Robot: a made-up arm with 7 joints. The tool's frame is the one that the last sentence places. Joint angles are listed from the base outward.
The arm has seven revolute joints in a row. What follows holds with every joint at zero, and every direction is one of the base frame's.
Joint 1 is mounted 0.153 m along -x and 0.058 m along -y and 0.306 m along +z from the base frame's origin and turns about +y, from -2.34 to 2.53 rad.
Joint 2 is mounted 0.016 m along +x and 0.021 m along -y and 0.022 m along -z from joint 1 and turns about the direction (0.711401, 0.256, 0.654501), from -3.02 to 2.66 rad.
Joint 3 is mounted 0.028 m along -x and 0.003 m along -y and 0.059 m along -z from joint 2 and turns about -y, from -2.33 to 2.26 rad.
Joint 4 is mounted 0.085 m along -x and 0.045 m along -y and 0.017 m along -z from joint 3 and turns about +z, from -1.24 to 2.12 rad.
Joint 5 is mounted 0.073 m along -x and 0.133 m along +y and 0.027 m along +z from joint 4 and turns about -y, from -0.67 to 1.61 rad.
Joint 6 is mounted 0.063 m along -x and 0.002 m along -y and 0.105 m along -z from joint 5 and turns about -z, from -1.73 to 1.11 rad.
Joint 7 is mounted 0.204 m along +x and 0.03 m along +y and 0.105 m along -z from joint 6 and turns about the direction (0.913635, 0.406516, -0.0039), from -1.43 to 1.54 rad.
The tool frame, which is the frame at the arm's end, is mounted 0.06 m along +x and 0.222 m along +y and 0.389 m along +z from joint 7; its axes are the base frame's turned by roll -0.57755, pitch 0.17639 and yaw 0.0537 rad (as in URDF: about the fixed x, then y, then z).
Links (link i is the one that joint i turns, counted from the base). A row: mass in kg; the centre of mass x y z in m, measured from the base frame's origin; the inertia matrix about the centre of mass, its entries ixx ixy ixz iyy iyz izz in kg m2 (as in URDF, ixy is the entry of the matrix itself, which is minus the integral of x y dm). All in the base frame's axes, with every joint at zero. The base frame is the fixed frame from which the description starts. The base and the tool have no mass.
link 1: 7.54; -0.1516 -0.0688 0.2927; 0.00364 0 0 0.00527 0 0.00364
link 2: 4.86; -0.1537 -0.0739 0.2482; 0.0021 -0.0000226 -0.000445 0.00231 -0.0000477 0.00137
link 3: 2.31; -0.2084 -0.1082 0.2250; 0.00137 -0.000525 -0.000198 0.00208 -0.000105 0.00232
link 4: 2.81; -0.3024 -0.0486 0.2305; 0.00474 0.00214 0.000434 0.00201 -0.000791 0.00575
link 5: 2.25; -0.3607 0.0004 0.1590; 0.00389 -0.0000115 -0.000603 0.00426 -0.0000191 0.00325
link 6: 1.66; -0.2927 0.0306 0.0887; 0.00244 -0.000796 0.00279 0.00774 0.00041 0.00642
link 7: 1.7; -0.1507 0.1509 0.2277; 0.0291 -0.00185 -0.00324 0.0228 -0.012 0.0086
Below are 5 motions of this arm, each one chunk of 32 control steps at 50 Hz.
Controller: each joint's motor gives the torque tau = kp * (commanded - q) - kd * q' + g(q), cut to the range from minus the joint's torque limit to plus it. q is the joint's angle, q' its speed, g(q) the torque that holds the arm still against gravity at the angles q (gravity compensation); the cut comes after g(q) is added. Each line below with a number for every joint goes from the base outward.
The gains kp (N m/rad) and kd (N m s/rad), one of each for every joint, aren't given. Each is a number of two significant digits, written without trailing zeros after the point. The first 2 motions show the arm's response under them.
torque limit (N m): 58 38 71 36 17 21 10
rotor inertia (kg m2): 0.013 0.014 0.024 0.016 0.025 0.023 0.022
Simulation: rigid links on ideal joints. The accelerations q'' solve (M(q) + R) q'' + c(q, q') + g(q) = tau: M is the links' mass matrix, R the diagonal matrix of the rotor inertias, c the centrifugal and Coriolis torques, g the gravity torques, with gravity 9.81 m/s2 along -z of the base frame. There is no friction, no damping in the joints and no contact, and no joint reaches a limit. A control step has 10 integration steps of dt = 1/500 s. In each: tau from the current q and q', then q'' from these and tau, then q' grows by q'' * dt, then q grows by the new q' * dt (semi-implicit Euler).
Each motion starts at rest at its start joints. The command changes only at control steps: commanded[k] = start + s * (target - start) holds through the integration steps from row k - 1 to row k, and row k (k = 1, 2, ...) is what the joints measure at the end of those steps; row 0 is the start. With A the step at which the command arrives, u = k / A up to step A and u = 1 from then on. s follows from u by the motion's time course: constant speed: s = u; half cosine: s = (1 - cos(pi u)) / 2; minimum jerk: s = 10 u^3 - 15 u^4 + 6 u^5; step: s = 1 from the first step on.
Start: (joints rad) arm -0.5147 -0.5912 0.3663 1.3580 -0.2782 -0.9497 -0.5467
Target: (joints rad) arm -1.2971 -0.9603 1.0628 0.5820 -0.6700 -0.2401 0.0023
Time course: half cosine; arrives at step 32
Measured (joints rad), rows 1 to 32:
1: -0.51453 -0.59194 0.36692 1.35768 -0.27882 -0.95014 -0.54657
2: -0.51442 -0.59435 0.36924 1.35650 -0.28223 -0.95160 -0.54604
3: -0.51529 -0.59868 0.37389 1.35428 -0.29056 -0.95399 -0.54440
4: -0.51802 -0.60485 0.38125 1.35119 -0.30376 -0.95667 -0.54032
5: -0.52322 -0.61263 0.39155 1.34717 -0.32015 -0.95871 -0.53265
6: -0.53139 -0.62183 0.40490 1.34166 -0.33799 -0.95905 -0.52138
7: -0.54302 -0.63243 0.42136 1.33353 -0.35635 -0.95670 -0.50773
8: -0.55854 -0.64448 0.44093 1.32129 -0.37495 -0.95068 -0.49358
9: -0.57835 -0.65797 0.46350 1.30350 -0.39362 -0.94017 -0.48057
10: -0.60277 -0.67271 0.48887 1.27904 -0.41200 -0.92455 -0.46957
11: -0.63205 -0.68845 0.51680 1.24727 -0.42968 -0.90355 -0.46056
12: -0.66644 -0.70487 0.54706 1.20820 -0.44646 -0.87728 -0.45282
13: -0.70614 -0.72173 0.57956 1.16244 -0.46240 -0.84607 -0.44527
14: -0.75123 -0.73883 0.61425 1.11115 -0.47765 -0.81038 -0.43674
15: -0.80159 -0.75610 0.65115 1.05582 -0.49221 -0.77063 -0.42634
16: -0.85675 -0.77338 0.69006 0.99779 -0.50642 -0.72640 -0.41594
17: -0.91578 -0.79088 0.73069 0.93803 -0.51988 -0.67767 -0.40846
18: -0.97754 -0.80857 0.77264 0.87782 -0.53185 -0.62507 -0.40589
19: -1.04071 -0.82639 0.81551 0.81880 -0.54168 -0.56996 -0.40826
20: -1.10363 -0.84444 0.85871 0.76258 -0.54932 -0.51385 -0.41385
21: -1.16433 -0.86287 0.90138 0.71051 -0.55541 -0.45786 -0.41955
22: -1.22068 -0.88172 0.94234 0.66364 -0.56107 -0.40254 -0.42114
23: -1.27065 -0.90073 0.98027 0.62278 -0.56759 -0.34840 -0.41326
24: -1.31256 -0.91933 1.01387 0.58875 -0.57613 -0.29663 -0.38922
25: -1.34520 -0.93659 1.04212 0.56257 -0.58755 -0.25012 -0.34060
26: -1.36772 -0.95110 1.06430 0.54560 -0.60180 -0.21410 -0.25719
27: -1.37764 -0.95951 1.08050 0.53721 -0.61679 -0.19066 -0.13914
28: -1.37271 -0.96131 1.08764 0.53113 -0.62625 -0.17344 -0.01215
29: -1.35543 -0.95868 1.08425 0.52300 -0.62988 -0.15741 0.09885
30: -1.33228 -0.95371 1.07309 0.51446 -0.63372 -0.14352 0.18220
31: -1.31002 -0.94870 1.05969 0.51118 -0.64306 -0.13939 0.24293
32: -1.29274 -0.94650 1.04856 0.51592 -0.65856 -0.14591 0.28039
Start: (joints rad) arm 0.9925 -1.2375 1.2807 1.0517 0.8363 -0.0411 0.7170
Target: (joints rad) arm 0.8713 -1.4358 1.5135 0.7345 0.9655 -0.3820 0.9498
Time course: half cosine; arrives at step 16
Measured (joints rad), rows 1 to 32:
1: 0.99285 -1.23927 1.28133 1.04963 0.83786 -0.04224 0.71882
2: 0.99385 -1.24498 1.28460 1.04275 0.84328 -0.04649 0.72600
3: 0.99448 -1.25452 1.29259 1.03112 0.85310 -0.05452 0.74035
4: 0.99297 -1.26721 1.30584 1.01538 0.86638 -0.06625 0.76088
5: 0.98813 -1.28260 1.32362 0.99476 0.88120 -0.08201 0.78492
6: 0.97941 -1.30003 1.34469 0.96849 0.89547 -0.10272 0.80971
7: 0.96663 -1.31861 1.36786 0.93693 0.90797 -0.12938 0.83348
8: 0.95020 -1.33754 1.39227 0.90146 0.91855 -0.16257 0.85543
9: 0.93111 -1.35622 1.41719 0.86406 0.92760 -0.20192 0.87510
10: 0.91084 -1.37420 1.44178 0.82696 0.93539 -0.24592 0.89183
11: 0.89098 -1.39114 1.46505 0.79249 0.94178 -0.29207 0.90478
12: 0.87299 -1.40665 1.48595 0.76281 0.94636 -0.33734 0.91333
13: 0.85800 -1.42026 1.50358 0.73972 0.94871 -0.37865 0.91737
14: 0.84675 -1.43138 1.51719 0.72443 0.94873 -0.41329 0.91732
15: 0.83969 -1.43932 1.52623 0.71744 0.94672 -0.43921 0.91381
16: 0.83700 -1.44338 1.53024 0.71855 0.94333 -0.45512 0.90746
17: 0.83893 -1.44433 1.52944 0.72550 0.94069 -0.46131 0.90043
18: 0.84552 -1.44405 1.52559 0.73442 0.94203 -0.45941 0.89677
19: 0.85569 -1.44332 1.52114 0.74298 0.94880 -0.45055 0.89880
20: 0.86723 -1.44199 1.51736 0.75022 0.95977 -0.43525 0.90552
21: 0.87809 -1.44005 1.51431 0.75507 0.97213 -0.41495 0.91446
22: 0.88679 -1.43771 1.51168 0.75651 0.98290 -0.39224 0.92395
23: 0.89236 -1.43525 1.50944 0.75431 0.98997 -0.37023 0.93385
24: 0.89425 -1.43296 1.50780 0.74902 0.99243 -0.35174 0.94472
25: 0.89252 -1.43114 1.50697 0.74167 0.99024 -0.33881 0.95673
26: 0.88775 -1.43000 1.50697 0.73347 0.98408 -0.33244 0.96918
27: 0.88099 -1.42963 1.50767 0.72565 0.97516 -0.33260 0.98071
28: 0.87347 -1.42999 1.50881 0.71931 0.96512 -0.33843 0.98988
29: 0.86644 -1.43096 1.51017 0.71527 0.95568 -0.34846 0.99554
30: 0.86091 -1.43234 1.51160 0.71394 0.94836 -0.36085 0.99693
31: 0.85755 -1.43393 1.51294 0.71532 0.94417 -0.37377 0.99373
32: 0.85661 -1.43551 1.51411 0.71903 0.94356 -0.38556 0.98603
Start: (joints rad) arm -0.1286 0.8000 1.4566 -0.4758 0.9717 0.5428 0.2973
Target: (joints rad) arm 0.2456 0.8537 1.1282 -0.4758 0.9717 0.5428 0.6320
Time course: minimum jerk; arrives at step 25
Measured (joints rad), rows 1 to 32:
1: -0.12853 0.79995 1.45646 -0.47580 0.97175 0.54281 0.29741
2: -0.12793 0.79972 1.45551 -0.47580 0.97208 0.54290 0.29825
3: -0.12580 0.79942 1.45284 -0.47567 0.97294 0.54315 0.30086
4: -0.12088 0.79953 1.44769 -0.47532 0.97438 0.54362 0.30632
5: -0.11215 0.80047 1.43949 -0.47477 0.97617 0.54434 0.31539
6: -0.09914 0.80238 1.42793 -0.47424 0.97779 0.54530 0.32817
7: -0.08198 0.80516 1.41303 -0.47394 0.97870 0.54640 0.34419
8: -0.06122 0.80859 1.39507 -0.47398 0.97852 0.54746 0.36265
9: -0.03752 0.81246 1.37447 -0.47426 0.97725 0.54825 0.38276
10: -0.01150 0.81661 1.35178 -0.47456 0.97523 0.54852 0.40391
11: 0.01626 0.82093 1.32758 -0.47464 0.97304 0.54806 0.42569
12: 0.04517 0.82536 1.30251 -0.47441 0.97122 0.54680 0.44781
13: 0.07455 0.82982 1.27722 -0.47397 0.97007 0.54480 0.46995
14: 0.10364 0.83421 1.25236 -0.47354 0.96960 0.54224 0.49177
15: 0.13161 0.83843 1.22855 -0.47333 0.96956 0.53943 0.51286
16: 0.15769 0.84234 1.20637 -0.47346 0.96961 0.53669 0.53282
17: 0.18119 0.84584 1.18633 -0.47386 0.96944 0.53433 0.55133
18: 0.20155 0.84887 1.16886 -0.47434 0.96893 0.53258 0.56816
19: 0.21839 0.85136 1.15429 -0.47470 0.96814 0.53157 0.58314
20: 0.23149 0.85328 1.14284 -0.47481 0.96729 0.53135 0.59620
21: 0.24079 0.85460 1.13457 -0.47468 0.96663 0.53190 0.60726
22: 0.24647 0.85531 1.12935 -0.47444 0.96641 0.53316 0.61626
23: 0.24892 0.85546 1.12684 -0.47426 0.96677 0.53505 0.62320
24: 0.24879 0.85510 1.12644 -0.47430 0.96774 0.53747 0.62823
25: 0.24705 0.85437 1.12730 -0.47463 0.96928 0.54031 0.63175
26: 0.24492 0.85352 1.12841 -0.47525 0.97124 0.54338 0.63439
27: 0.24346 0.85299 1.12921 -0.47602 0.97321 0.54635 0.63668
28: 0.24315 0.85305 1.12954 -0.47676 0.97460 0.54882 0.63877
29: 0.24378 0.85348 1.12943 -0.47727 0.97500 0.55047 0.64048
30: 0.24472 0.85397 1.12904 -0.47738 0.97431 0.55108 0.64145
31: 0.24539 0.85426 1.12860 -0.47704 0.97282 0.55058 0.64138
32: 0.24557 0.85427 1.12825 -0.47635 0.97109 0.54911 0.64027

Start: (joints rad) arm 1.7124 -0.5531 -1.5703 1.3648 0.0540 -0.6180 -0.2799
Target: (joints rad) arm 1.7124 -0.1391 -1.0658 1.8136 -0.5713 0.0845 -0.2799
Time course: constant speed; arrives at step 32
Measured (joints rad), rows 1 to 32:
1: 1.71975 -0.54466 -1.56088 1.36223 0.05309 -0.61243 -0.28101
2: 1.72638 -0.53413 -1.54849 1.36413 0.03729 -0.59345 -0.28349
3: 1.72956 -0.52099 -1.53373 1.37105 0.00959 -0.56378 -0.28199
4: 1.72957 -0.50623 -1.51660 1.38440 -0.02136 -0.52907 -0.27285
5: 1.72663 -0.49099 -1.49812 1.40366 -0.04896 -0.49494 -0.25734
6: 1.72168 -0.47593 -1.47916 1.42654 -0.07120 -0.46493 -0.24088
7: 1.71619 -0.46143 -1.46025 1.45020 -0.08983 -0.44021 -0.22985
8: 1.71147 -0.44760 -1.44176 1.47221 -0.10765 -0.42039 -0.22859
9: 1.70829 -0.43436 -1.42396 1.49136 -0.12639 -0.40436 -0.23795
10: 1.70676 -0.42153 -1.40695 1.50783 -0.14613 -0.39074 -0.25542
11: 1.70653 -0.40885 -1.39073 1.52267 -0.16593 -0.37816 -0.27655
12: 1.70707 -0.39605 -1.37516 1.53712 -0.18506 -0.36539 -0.29657
13: 1.70795 -0.38293 -1.35999 1.55202 -0.20356 -0.35144 -0.31177
14: 1.70890 -0.36937 -1.34502 1.56769 -0.22217 -0.33552 -0.32016
15: 1.70987 -0.35538 -1.33012 1.58397 -0.24163 -0.31717 -0.32152
16: 1.71089 -0.34109 -1.31527 1.60044 -0.26216 -0.29624 -0.31707
17: 1.71201 -0.32674 -1.30049 1.61657 -0.28336 -0.27296 -0.30879
18: 1.71321 -0.31265 -1.28578 1.63180 -0.30453 -0.24794 -0.29884
19: 1.71439 -0.29913 -1.27103 1.64570 -0.32501 -0.22199 -0.28907
20: 1.71538 -0.28640 -1.25607 1.65801 -0.34447 -0.19589 -0.28077
21: 1.71600 -0.27452 -1.24075 1.66875 -0.36293 -0.17020 -0.27469
22: 1.71616 -0.26336 -1.22496 1.67821 -0.38067 -0.14512 -0.27103
23: 1.71580 -0.25266 -1.20871 1.68696 -0.39810 -0.12057 -0.26954
24: 1.71501 -0.24205 -1.19209 1.69571 -0.41563 -0.09632 -0.26967
25: 1.71390 -0.23117 -1.17527 1.70518 -0.43362 -0.07215 -0.27070
26: 1.71268 -0.21971 -1.15842 1.71598 -0.45229 -0.04802 -0.27194
27: 1.71151 -0.20748 -1.14171 1.72851 -0.47172 -0.02406 -0.27288
28: 1.71058 -0.19442 -1.12527 1.74289 -0.49188 -0.00055 -0.27333
29: 1.71001 -0.18060 -1.10918 1.75898 -0.51259 0.02219 -0.27343
30: 1.70987 -0.16620 -1.09346 1.77639 -0.53365 0.04386 -0.27355
31: 1.71014 -0.15145 -1.07808 1.79461 -0.55479 0.06427 -0.27419
32: 1.71073 -0.13665 -1.06293 1.81303 -0.57579 0.08343 -0.27578

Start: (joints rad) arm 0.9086 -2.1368 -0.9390 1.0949 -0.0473 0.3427 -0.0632
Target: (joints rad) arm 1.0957 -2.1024 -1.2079 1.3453 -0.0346 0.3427 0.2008
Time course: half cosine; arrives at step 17
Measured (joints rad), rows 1 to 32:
1: 0.90986 -2.13765 -0.94011 1.09533 -0.04668 0.34240 -0.06290
2: 0.91386 -2.13955 -0.94428 1.09666 -0.04478 0.34177 -0.06180
3: 0.92052 -2.14130 -0.95292 1.09994 -0.04209 0.34143 -0.05889
4: 0.92940 -2.14198 -0.96679 1.10710 -0.03955 0.34161 -0.05223
5: 0.94041 -2.14088 -0.98580 1.11964 -0.03772 0.34176 -0.03963
6: 0.95367 -2.13766 -1.00908 1.13845 -0.03658 0.34123 -0.01988
7: 0.96926 -2.13235 -1.03521 1.16357 -0.03577 0.33977 0.00651
8: 0.98702 -2.12536 -1.06259 1.19401 -0.03501 0.33770 0.03739
9: 1.00643 -2.11744 -1.08977 1.22776 -0.03456 0.33573 0.06955
10: 1.02662 -2.10946 -1.11566 1.26204 -0.03515 0.33461 0.09976
11: 1.04645 -2.10231 -1.13949 1.29387 -0.03755 0.33468 0.12572
12: 1.06477 -2.09666 -1.16073 1.32080 -0.04187 0.33577 0.14650
13: 1.08050 -2.09281 -1.17891 1.34137 -0.04722 0.33739 0.16245
14: 1.09279 -2.09076 -1.19360 1.35530 -0.05205 0.33902 0.17463
15: 1.10102 -2.09026 -1.20439 1.36316 -0.05476 0.34037 0.18420
16: 1.10489 -2.09096 -1.21099 1.36584 -0.05441 0.34140 0.19193
17: 1.10446 -2.09253 -1.21320 1.36411 -0.05106 0.34224 0.19796
18: 1.10138 -2.09559 -1.21189 1.35920 -0.04520 0.34292 0.20218
19: 1.09778 -2.10012 -1.20896 1.35208 -0.03775 0.34344 0.20446
20: 1.09435 -2.10475 -1.20626 1.34354 -0.03050 0.34404 0.20504
21: 1.09135 -2.10839 -1.20505 1.33531 -0.02508 0.34482 0.20492
22: 1.08916 -2.11033 -1.20561 1.32921 -0.02222 0.34556 0.20543
23: 1.08810 -2.11040 -1.20730 1.32658 -0.02181 0.34614 0.20736
24: 1.08837 -2.10888 -1.20915 1.32786 -0.02332 0.34665 0.21053
25: 1.08993 -2.10634 -1.21032 1.33245 -0.02615 0.34726 0.21385
26: 1.09248 -2.10349 -1.21045 1.33896 -0.02984 0.34801 0.21591
27: 1.09549 -2.10095 -1.20967 1.34567 -0.03402 0.34870 0.21561
28: 1.09835 -2.09914 -1.20842 1.35110 -0.03826 0.34892 0.21260
29: 1.10049 -2.09823 -1.20722 1.35439 -0.04195 0.34824 0.20739
30: 1.10157 -2.09819 -1.20641 1.35540 -0.04436 0.34644 0.20101
31: 1.10145 -2.09883 -1.20613 1.35455 -0.04492 0.34363 0.19473
32: 1.10025 -2.09990 -1.20630 1.35251 -0.04342 0.34023 0.18961

